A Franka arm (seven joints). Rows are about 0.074 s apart.
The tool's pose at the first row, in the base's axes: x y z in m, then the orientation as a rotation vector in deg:
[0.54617, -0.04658, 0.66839, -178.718, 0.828, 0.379]
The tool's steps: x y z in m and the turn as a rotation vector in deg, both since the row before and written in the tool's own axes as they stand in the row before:
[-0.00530, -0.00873, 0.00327, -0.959, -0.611, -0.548]
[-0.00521, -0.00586, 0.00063, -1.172, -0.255, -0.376]
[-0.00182, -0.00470, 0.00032, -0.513, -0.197, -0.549]
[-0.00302, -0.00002, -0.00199, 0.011, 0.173, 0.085]
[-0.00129, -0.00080, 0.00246, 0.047, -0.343, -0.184]
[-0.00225, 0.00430, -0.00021, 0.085, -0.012, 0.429]
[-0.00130, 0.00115, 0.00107, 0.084, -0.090, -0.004]
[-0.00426, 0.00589, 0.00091, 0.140, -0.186, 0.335]
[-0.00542, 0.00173, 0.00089, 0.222, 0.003, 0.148]
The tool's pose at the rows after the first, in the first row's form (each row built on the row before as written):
[0.54094, -0.03773, 0.66534, -179.670, -0.041, 1.336]
[0.53572, -0.03187, 0.66482, 179.146, 0.643, -1.729]
[0.53386, -0.02719, 0.66447, 178.629, 1.503, -2.035]
[0.53089, -0.02717, 0.66653, 178.644, 1.374, -1.764]
[0.52954, -0.02645, 0.66408, 178.682, 1.654, -2.303]
[0.52738, -0.03078, 0.66444, 178.766, 0.984, -2.316]
[0.52607, -0.03197, 0.66343, 178.848, 0.988, -2.458]
[0.52185, -0.03792, 0.66275, 178.980, 0.460, -2.746]
[0.51641, -0.03969, 0.66206, 179.200, 0.224, -2.744]

